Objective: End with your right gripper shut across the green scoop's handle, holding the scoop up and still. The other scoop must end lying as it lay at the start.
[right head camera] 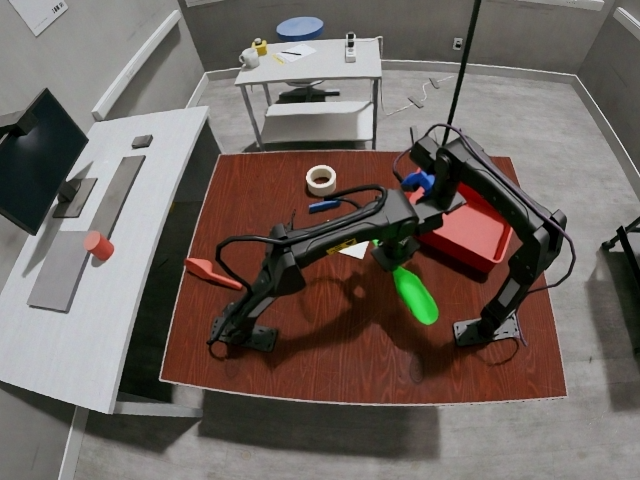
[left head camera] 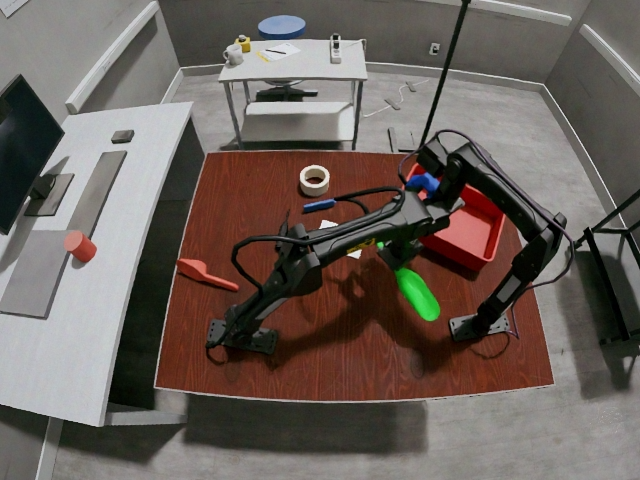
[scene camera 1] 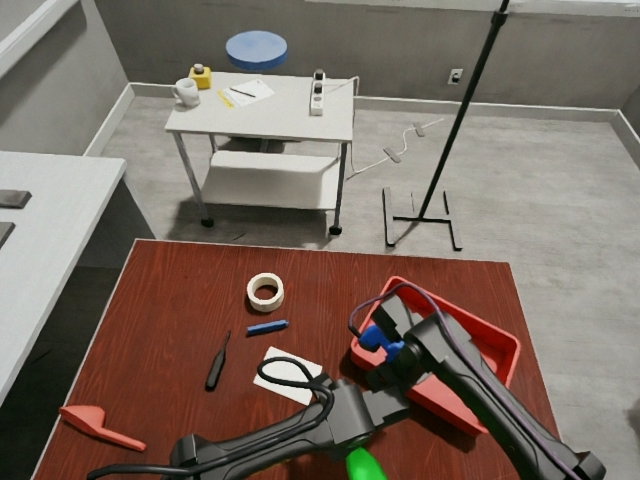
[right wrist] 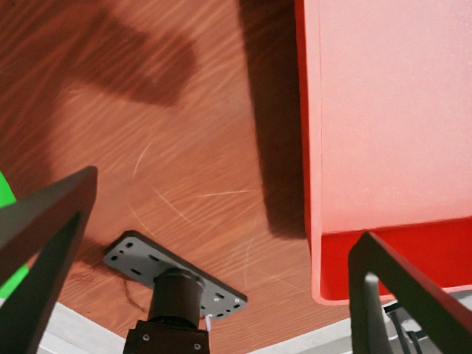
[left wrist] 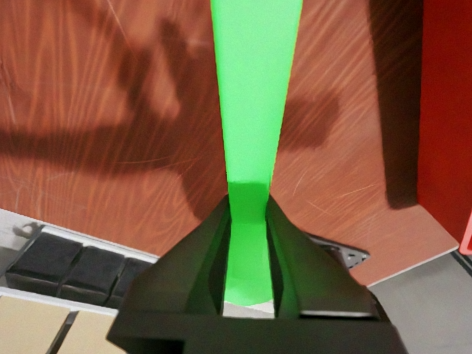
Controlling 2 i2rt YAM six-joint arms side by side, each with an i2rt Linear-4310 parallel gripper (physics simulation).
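Pixels of known places: left gripper, fingertip midpoint: [right head camera: 393, 266] [left head camera: 394, 265] [left wrist: 248, 201]; right gripper, fingertip midpoint: [scene camera 1: 396, 380] [right wrist: 235, 214]; left arm's base, origin of the base link: [right head camera: 243, 334] [left head camera: 242, 336]; right arm's base, origin of the base link: [right head camera: 486, 329] [left head camera: 479, 325] [right wrist: 180, 278].
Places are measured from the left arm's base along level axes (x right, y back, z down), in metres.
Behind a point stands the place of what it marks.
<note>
The green scoop [left head camera: 418, 295] @[x 0.455, y -0.138, z -0.154 m] [right head camera: 416, 298] @[x 0.458, y -0.137, z -0.153 m] [scene camera 1: 364, 465] @[x 0.434, y -0.181, z -0.162 m] [left wrist: 255, 90] @[x 0.345, y -0.281, z -0.157 m] [right wrist: 4, 192] @[x 0.444, y -0.206, z -0.136 m] is held above the table at centre right, bowl toward the front. My left gripper [left head camera: 399, 256] @[x 0.393, y -0.225, z -0.132 m] [left wrist: 248, 201] @[x 0.393, y -0.225, z -0.132 m] is shut on its handle close to the bowl; the rest of the handle extends away from the fingers. My right gripper [right wrist: 235, 214] @[x 0.479, y -0.340, z -0.189 m] is open and empty, pointing down between the scoop and the tray. In the right wrist view the scoop lies beyond its left finger. The arms hide this gripper in the head views. The red scoop [left head camera: 195, 269] @[x -0.199, y -0.178, z -0.009 m] [right head camera: 202, 268] @[x -0.170, y -0.160, z -0.058 m] [scene camera 1: 85, 417] @[x -0.178, y -0.170, z -0.062 m] lies on the table near its left edge.
The red tray [left head camera: 444, 254] @[x 0.582, y -0.349, z -0.008 m] [scene camera 1: 444, 408] @[x 0.609, y -0.332, z -0.086 m] [right wrist: 314, 150] @[x 0.538, y -0.364, z -0.088 m] stands beside and partly under my right arm. My two forearms nearly meet above the table. A tape roll [scene camera 1: 266, 306] @[x 0.138, y -0.520, z -0.035 m], a blue marker [scene camera 1: 267, 327] @[x 0.155, y -0.465, z -0.025 m], a black screwdriver [scene camera 1: 216, 366] @[x 0.057, y -0.339, z -0.027 m] and a white card [scene camera 1: 289, 369] @[x 0.237, y -0.372, z -0.005 m] lie farther back.
</note>
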